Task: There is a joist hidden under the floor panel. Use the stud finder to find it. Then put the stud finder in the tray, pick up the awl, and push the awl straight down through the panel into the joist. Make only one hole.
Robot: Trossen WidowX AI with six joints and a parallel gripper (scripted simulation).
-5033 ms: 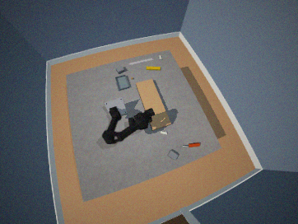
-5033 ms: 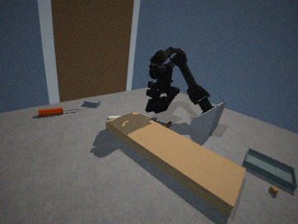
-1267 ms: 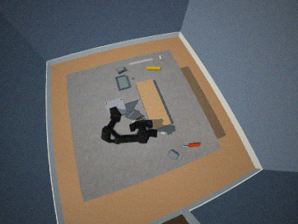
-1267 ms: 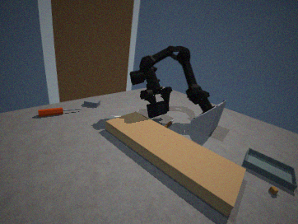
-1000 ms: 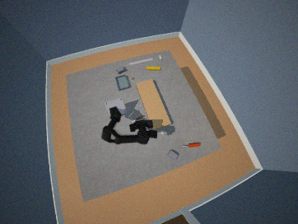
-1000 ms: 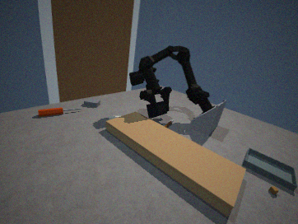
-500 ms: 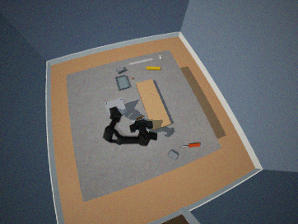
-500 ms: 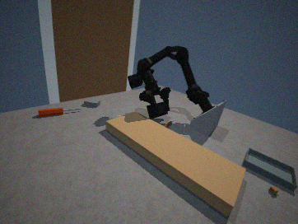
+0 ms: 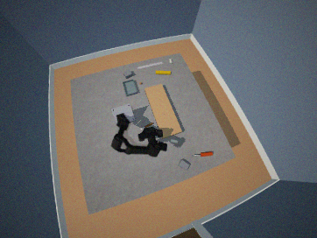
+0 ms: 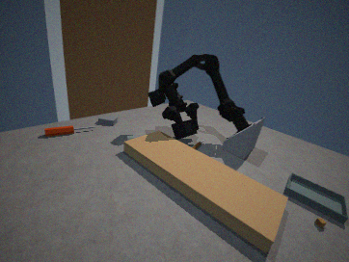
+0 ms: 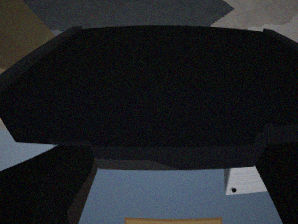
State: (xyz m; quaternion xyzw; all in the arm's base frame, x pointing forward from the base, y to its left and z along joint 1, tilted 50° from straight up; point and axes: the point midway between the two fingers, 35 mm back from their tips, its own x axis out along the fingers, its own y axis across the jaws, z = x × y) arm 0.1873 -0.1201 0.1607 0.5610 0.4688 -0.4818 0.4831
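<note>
Now: the black stud finder 2 cm behind my gripper tip and 1 cm below it. The rest, counted from my gripper tip: tray (49 cm to the left, 7 cm below, 4 cm behind); awl (7 cm below, 5 cm to the left, 2 cm behind); small grey block (37 cm to the right, 17 cm ahead, 7 cm below).
</note>
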